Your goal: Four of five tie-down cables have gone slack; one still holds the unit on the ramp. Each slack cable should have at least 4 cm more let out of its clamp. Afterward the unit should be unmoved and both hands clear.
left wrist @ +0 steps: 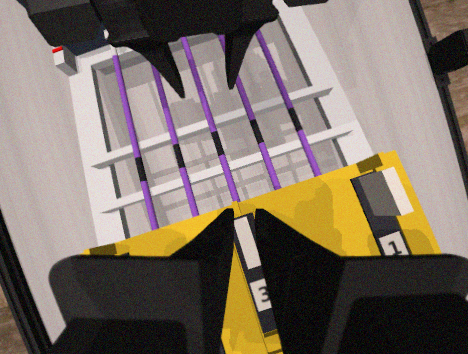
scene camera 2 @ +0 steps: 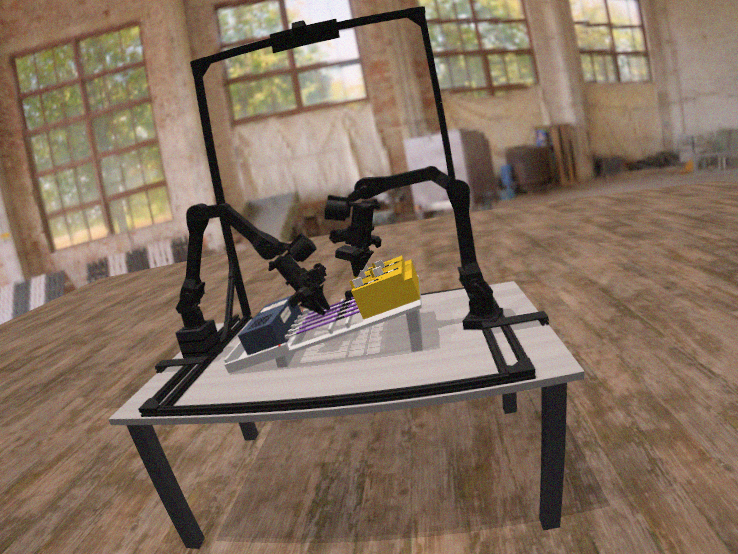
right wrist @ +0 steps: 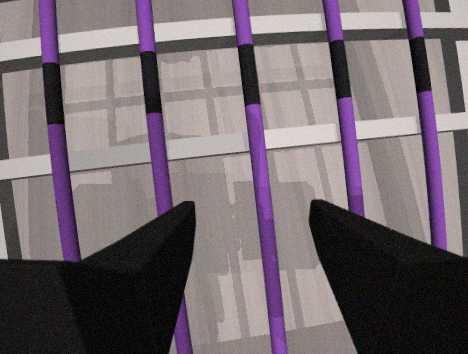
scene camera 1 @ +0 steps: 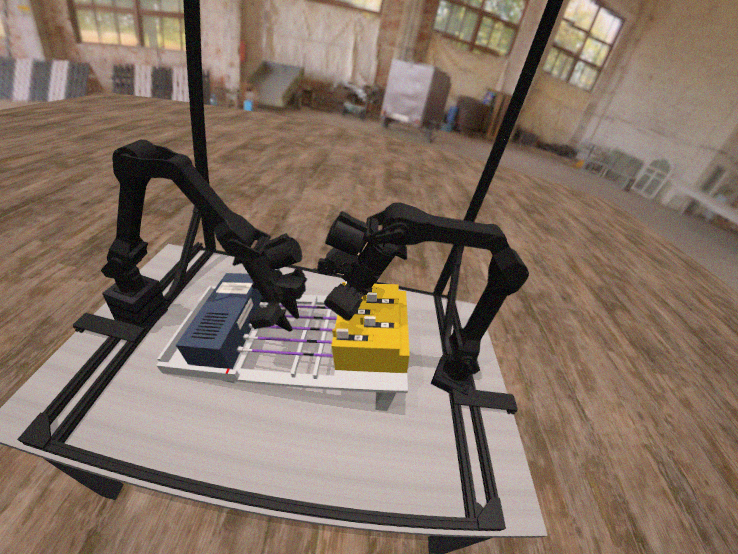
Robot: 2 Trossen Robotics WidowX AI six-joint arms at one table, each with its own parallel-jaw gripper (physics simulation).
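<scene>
My left gripper is visible, including in scene camera 2 and the left wrist view. My right gripper is visible as well, including in the left wrist view, the right wrist view and scene camera 2. A clamp is also visible.
</scene>
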